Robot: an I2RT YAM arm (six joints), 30 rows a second.
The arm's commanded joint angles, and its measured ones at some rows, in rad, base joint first. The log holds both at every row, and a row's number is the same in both.
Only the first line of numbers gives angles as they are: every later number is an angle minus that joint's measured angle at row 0.
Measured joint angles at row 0:
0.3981, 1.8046, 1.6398, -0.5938, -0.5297, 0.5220
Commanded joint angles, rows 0 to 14:
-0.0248, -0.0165, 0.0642, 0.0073, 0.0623, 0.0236
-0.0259, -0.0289, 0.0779, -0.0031, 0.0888, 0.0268
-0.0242, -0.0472, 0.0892, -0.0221, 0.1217, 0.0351
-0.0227, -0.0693, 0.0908, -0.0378, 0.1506, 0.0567
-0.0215, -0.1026, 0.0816, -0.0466, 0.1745, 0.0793
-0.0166, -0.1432, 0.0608, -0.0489, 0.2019, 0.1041
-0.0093, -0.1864, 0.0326, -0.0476, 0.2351, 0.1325
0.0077, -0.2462, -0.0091, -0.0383, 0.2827, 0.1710
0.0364, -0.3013, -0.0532, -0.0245, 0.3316, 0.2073
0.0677, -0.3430, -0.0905, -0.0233, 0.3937, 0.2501
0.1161, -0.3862, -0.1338, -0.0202, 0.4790, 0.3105
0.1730, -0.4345, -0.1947, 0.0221, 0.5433, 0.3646
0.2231, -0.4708, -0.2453, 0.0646, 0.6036, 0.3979
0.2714, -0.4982, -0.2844, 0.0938, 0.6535, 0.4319
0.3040, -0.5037, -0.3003, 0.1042, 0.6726, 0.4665
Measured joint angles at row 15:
0.2186, -0.4921, -0.2270, 0.0370, 0.4753, 0.2991
